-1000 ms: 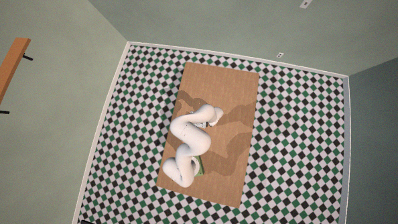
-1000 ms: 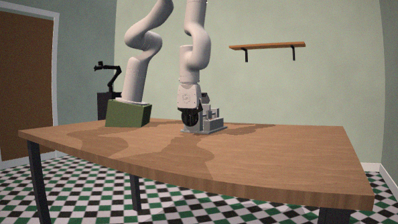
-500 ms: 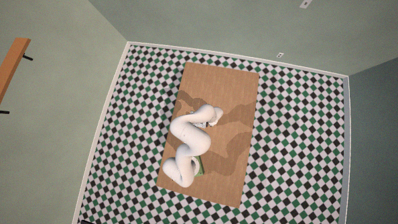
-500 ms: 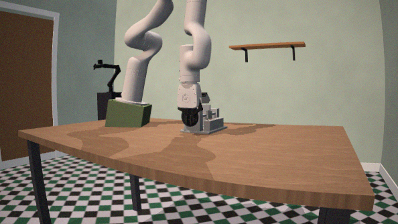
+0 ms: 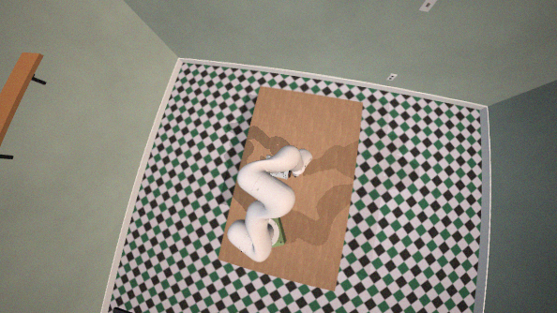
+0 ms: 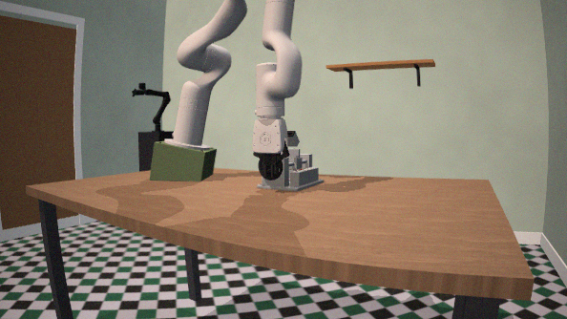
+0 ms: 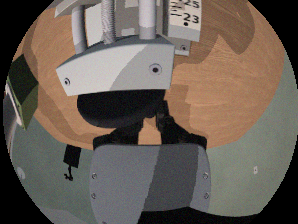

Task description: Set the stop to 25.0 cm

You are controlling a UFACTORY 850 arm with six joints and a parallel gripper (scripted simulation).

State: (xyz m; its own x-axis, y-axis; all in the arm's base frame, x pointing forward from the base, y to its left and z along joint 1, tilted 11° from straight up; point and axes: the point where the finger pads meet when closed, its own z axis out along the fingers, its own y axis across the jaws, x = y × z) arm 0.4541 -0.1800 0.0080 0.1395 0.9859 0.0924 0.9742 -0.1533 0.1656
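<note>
The handwheel lies 2 cm to the left of my hand.
</note>
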